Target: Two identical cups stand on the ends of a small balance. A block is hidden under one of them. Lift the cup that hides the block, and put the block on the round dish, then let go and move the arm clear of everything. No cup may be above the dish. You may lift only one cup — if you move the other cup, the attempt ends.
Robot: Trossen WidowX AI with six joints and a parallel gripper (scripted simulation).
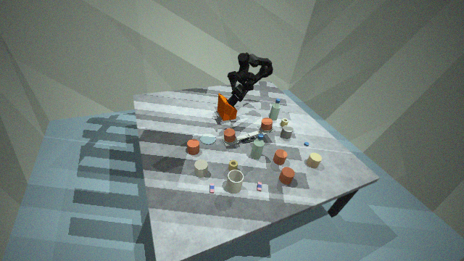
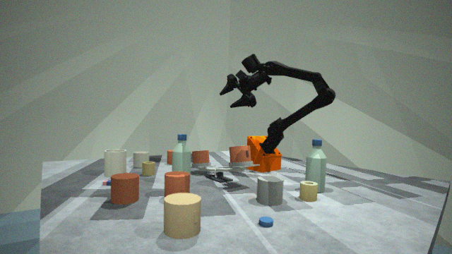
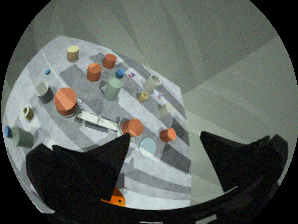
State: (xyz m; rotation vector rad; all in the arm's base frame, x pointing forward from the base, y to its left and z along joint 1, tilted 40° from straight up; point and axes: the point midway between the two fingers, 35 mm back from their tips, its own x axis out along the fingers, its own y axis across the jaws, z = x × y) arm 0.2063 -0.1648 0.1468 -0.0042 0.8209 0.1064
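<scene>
Now: the small grey block 270 mm below my gripper tip, 80 mm ahead of it and 50 mm to the right of it. The rest, counted from my gripper tip: grey cylinder: 380 mm to the left, 270 mm below, 100 mm ahead; pale blue round dish: 310 mm below, 180 mm to the right, 20 mm ahead; blue cap: 470 mm to the left, 300 mm below, 210 mm ahead.
</scene>
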